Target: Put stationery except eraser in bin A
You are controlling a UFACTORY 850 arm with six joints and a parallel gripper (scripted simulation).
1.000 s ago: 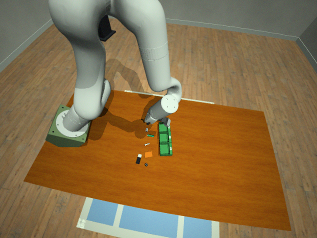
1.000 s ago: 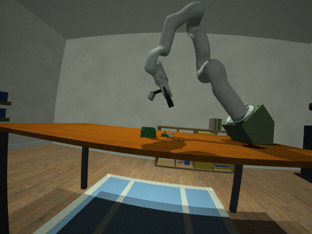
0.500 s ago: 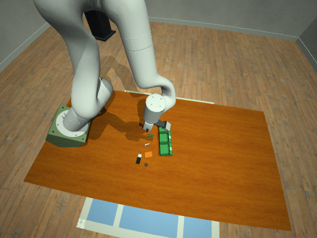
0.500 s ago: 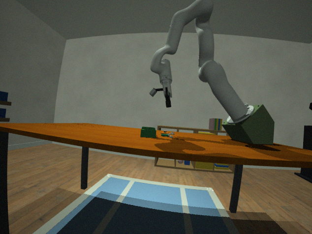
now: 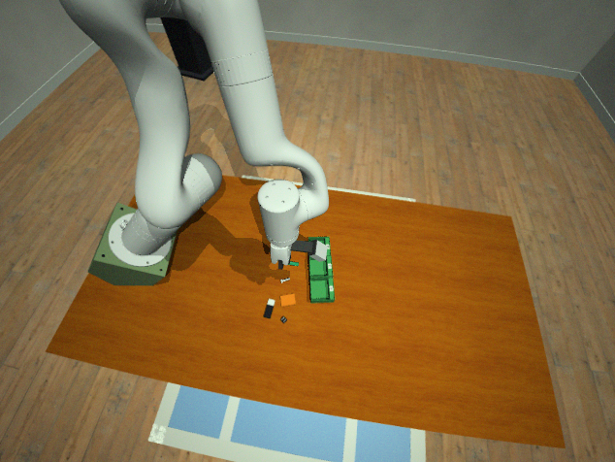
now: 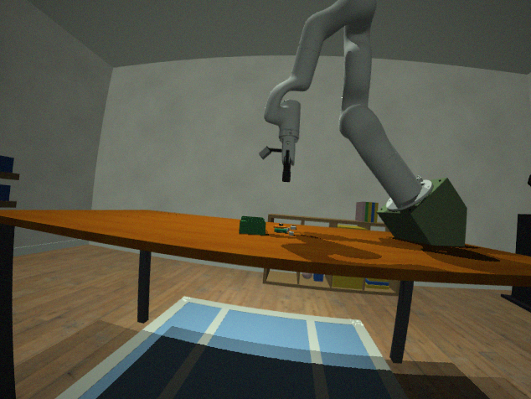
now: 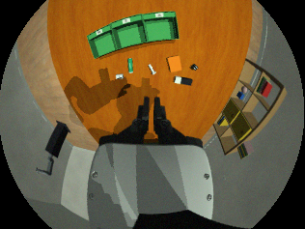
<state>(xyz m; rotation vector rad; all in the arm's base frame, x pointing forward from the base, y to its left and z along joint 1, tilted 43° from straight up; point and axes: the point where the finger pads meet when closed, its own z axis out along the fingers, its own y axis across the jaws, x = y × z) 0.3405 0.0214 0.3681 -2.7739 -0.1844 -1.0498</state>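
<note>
The green bin lies 20 cm below my hand, 10 cm ahead of it and 9 cm to the left of it. Also, from my hand: white bolt: 21 cm below, 2 cm behind, 1 cm to the right; then green cylinder: 21 cm below, 7 cm to the left, 1 cm behind; then orange pad: 21 cm below, 7 cm to the right, 3 cm ahead.
</note>
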